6 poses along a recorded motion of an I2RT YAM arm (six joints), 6.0 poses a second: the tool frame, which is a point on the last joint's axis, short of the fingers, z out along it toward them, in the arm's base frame.
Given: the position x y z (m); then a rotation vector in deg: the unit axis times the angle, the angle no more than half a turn.
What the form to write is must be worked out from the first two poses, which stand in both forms.
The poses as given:
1: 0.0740 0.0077 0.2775 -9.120 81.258 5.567
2: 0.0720 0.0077 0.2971 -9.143 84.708 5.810
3: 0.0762 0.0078 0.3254 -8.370 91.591 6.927
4: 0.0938 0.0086 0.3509 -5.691 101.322 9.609
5: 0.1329 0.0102 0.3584 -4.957 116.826 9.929
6: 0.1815 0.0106 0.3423 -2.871 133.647 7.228
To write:
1: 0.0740 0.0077 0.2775 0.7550 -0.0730 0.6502 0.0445
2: 0.0720 0.0077 0.2971 0.7349 -0.0726 0.6727 0.0461
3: 0.0762 0.0078 0.3254 0.6932 -0.0654 0.7157 0.0541
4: 0.0938 0.0086 0.3509 0.6298 -0.0434 0.7721 0.0732
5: 0.1329 0.0102 0.3584 0.5199 -0.0361 0.8504 0.0723
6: 0.1815 0.0106 0.3423 0.3918 -0.0197 0.9185 0.0497
